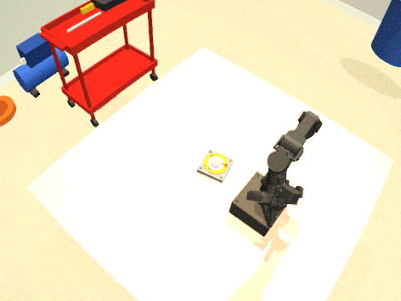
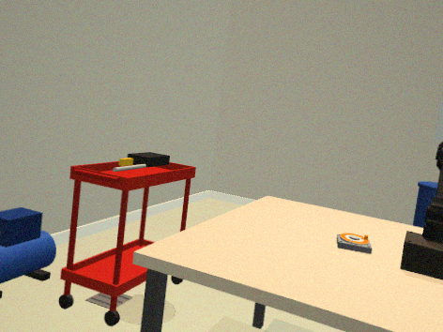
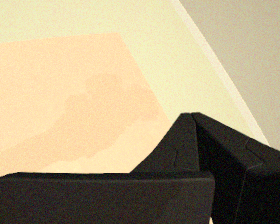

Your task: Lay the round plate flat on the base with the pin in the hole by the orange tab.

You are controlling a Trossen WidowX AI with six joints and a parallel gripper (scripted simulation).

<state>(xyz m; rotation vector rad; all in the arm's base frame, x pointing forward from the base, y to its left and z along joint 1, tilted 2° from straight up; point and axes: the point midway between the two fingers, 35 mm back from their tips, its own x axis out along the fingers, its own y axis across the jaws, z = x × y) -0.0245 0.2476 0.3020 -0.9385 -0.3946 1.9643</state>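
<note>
Now: gripper tip 360 mm above the square grey base, 340 mm to the left of it and 310 mm short of it.
</note>
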